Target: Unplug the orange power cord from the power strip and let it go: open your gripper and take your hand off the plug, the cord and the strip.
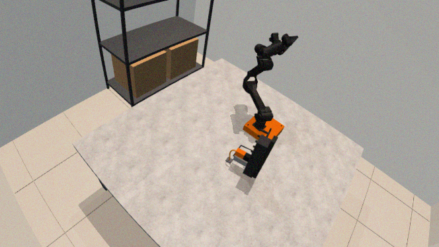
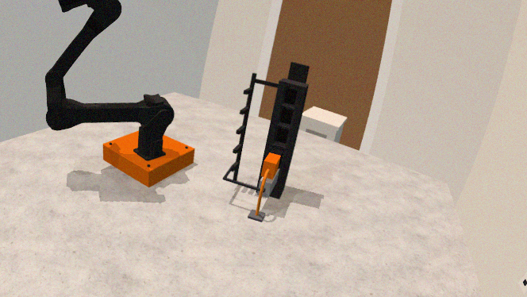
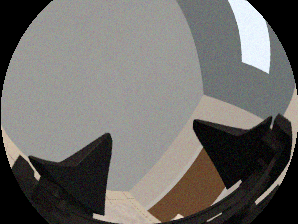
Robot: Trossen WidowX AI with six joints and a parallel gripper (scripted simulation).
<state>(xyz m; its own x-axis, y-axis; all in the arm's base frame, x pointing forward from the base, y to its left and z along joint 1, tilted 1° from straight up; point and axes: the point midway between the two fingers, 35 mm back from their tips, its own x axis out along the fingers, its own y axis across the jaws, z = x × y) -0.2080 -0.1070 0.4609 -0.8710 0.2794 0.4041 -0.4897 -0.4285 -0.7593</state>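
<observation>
Now: the orange plug 500 mm ahead of my gripper tip, 410 mm below it and 200 mm to the left of it. From my gripper tip the other things lie so: grey end piece 520 mm below, 520 mm ahead, 150 mm to the left.
</observation>
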